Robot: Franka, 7 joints.
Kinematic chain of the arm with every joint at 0, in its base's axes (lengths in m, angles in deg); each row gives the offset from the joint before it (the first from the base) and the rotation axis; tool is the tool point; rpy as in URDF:
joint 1: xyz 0 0 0.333 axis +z
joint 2: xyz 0 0 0 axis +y
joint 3: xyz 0 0 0.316 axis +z
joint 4: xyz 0.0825 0 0 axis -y
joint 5: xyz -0.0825 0 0.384 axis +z
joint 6: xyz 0 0 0 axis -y
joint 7: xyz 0.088 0 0 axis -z
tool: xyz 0 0 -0.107 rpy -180 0 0
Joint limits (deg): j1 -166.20..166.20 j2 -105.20..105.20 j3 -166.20..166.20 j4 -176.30..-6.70 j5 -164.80..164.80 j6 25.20..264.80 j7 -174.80..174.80
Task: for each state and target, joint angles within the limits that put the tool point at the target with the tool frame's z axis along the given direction. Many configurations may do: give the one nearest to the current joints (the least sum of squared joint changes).
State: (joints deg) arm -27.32 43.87 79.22 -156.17 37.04 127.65 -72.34
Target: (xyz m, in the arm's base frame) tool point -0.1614 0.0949 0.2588 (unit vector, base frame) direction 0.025 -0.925 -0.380
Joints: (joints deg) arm -1.89 47.05 116.40 -176.20 7.42 98.84 -72.34
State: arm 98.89 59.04 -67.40 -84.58 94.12 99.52 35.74
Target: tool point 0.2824 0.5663 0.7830 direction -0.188 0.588 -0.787
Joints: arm 93.63 36.88 -81.90 -42.24 79.95 77.88 35.74
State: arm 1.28 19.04 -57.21 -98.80 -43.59 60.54 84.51
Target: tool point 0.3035 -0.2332 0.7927 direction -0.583 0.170 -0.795
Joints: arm 40.70 9.06 -83.05 -56.31 -19.00 25.20 84.51
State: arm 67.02 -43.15 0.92 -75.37 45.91 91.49 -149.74
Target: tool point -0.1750 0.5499 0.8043 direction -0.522 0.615 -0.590
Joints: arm 85.55 -0.75 20.57 -79.40 24.82 127.34 -149.74
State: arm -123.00 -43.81 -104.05 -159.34 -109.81 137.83 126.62
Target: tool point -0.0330 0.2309 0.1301 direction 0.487 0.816 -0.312
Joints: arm -112.10 -10.22 -138.08 -176.30 -129.24 100.42 126.62
